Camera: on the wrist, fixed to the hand. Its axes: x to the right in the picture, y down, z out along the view.
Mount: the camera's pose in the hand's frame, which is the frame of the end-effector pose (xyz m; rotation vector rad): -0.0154 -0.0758 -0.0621 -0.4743 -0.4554 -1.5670
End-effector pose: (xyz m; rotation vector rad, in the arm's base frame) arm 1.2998 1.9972 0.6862 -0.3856 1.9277 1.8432
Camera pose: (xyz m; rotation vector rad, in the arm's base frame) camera 1.3426 1.9286 0.6287 -1.0777 0.3969 1.0198
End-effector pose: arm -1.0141 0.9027 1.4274 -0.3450 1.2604 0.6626
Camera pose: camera -1.0159 0.8042 1.4155 -1.2894 0.1246 -0.3516
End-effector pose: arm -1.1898 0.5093 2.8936 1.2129 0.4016 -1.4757
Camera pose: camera -1.2306 0.5903 2.8533 -0.0651 1.4592 -2.6026
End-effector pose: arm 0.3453 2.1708 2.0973 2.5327 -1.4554 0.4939
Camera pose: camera 0.3914 2.2410 2.1501 2.4880 0.5811 -0.6147
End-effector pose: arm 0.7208 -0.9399 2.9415 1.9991 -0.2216 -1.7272
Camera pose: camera 0.7635 -0.8518 2.9256 -1.0428 -1.5502 2.1652
